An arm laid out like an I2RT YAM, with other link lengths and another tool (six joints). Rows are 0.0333 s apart.
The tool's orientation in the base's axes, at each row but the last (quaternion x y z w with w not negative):
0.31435 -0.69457 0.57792 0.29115
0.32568 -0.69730 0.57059 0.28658
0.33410 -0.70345 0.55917 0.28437
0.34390 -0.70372 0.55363 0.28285
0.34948 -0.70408 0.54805 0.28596
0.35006 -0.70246 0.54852 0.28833
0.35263 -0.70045 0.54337 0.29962
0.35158 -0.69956 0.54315 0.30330
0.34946 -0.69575 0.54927 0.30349
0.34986 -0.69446 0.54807 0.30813
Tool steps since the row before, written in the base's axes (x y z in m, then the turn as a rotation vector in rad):
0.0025 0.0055 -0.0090 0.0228 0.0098 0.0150
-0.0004 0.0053 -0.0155 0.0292 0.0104 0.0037
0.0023 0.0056 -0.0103 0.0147 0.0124 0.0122
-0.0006 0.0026 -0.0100 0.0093 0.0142 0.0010
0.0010 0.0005 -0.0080 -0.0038 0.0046 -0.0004
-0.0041 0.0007 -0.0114 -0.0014 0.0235 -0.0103
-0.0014 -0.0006 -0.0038 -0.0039 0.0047 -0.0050
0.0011 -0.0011 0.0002 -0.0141 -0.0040 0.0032
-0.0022 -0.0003 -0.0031 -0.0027 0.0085 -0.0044
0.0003 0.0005 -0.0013 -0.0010 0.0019 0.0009
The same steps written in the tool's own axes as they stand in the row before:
-0.0090 0.0044 -0.0041 -0.0039 -0.0256 -0.0130
-0.0124 0.0105 -0.0023 -0.0167 -0.0236 -0.0117
-0.0102 0.0052 -0.0033 -0.0015 -0.0170 -0.0151
-0.0079 0.0067 -0.0003 -0.0073 -0.0059 -0.0142
-0.0070 0.0038 0.0014 0.0011 0.0040 -0.0043
-0.0067 0.0099 0.0021 -0.0114 0.0106 -0.0204
-0.0021 0.0031 0.0015 -0.0026 0.0067 -0.0033
-0.0003 -0.0012 0.0010 0.0112 0.0092 0.0038
-0.0012 0.0035 0.0010 -0.0033 0.0059 -0.0073
-0.0013 0.0005 -0.0002 0.0010 0.0006 -0.0020

